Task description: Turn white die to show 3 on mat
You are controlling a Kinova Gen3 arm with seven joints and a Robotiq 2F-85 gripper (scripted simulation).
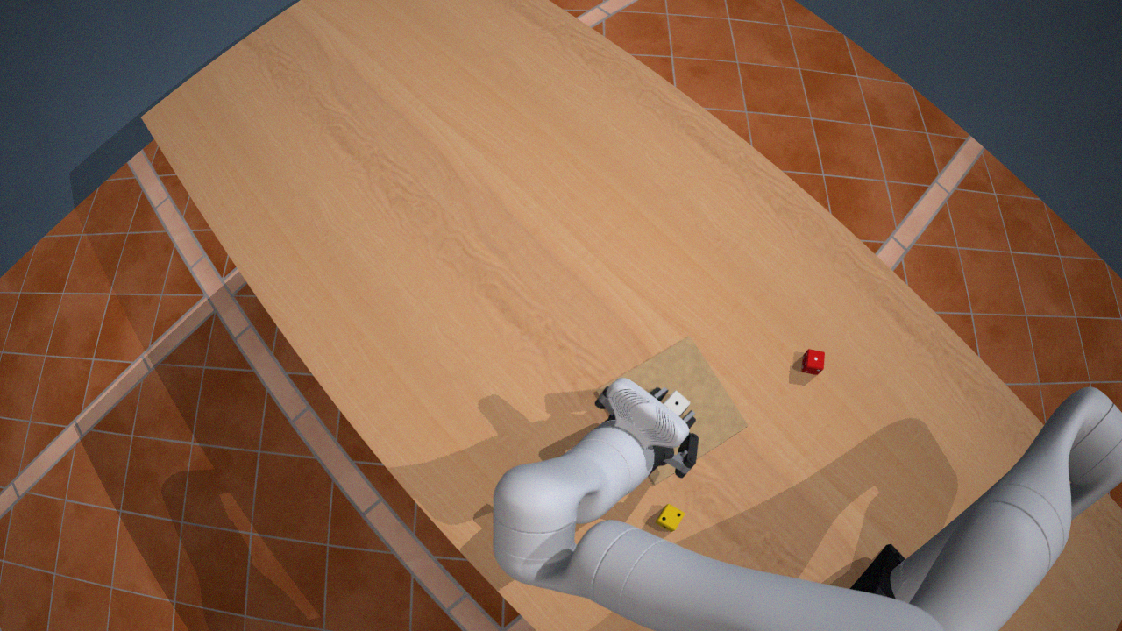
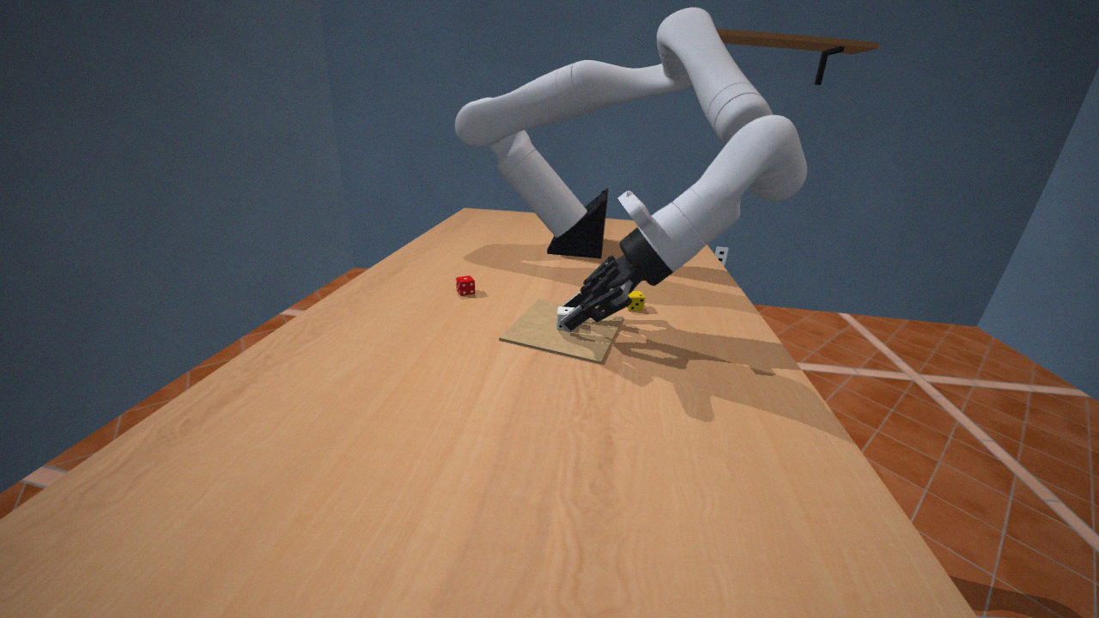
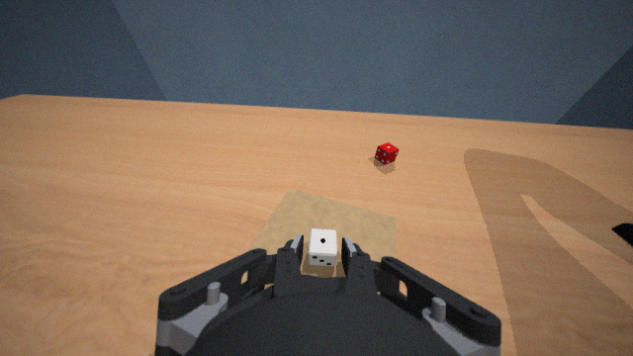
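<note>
Now: the white die 10 mm to the right of my hand and 10 mm below it. Round my hand: tan mat: 10 mm to the right, 20 mm below; then yellow die: 80 mm behind, 100 mm to the left, 10 mm below; then red die: 120 mm behind, 170 mm to the right, 10 mm below.
</note>
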